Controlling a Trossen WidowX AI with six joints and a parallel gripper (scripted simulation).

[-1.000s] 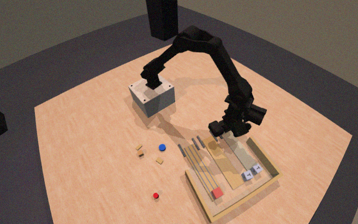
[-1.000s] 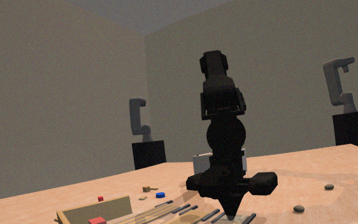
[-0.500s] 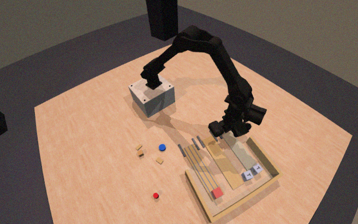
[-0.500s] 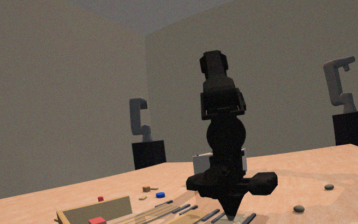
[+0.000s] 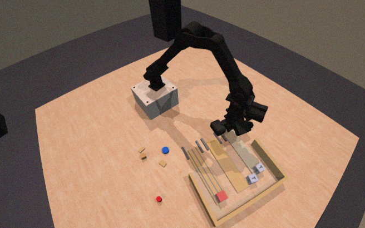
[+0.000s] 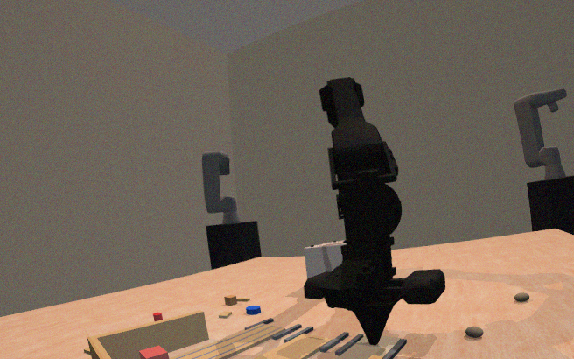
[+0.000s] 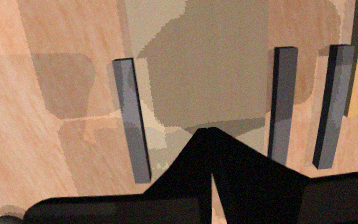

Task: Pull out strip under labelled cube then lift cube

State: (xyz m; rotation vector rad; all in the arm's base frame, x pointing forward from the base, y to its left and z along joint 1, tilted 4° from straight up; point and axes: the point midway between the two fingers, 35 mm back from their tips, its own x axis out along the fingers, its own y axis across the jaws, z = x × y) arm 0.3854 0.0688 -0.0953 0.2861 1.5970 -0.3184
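Now: the grey-green strip 9 cm ahead of my gripper tip and 4 cm to the right of it. The rest, counted from my gripper tip: blue disc (26 cm to the right, 15 cm behind); then red peg (41 cm to the right, 3 cm behind, 1 cm above).
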